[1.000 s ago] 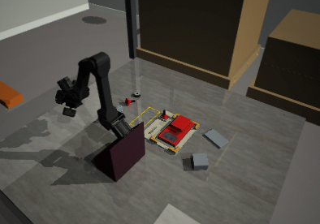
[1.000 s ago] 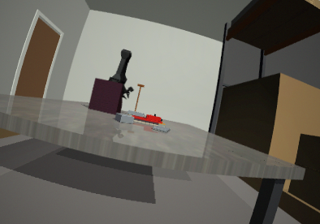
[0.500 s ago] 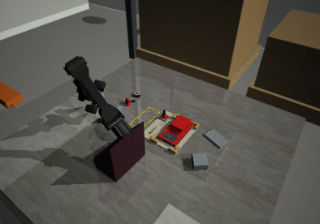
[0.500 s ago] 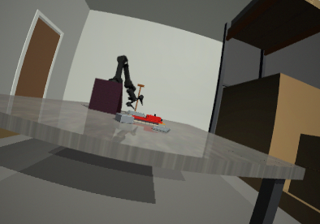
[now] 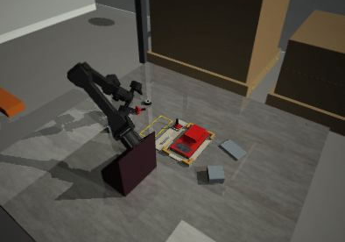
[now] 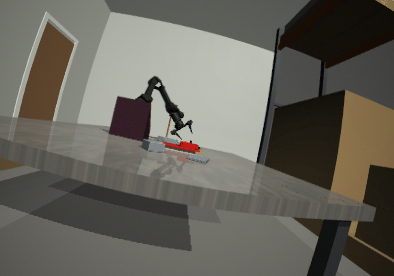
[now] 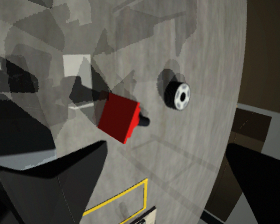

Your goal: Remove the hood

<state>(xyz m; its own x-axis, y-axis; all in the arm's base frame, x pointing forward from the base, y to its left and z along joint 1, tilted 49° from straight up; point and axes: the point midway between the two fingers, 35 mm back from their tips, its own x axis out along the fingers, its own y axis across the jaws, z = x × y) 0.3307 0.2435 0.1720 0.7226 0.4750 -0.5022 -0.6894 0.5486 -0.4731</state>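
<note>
My gripper tip is 10 mm past the red hood, 370 mm to the left of it and 30 mm above it. Also, from my gripper tip: black wheel 100 mm ahead, 10 mm to the left, 70 mm below.
</note>
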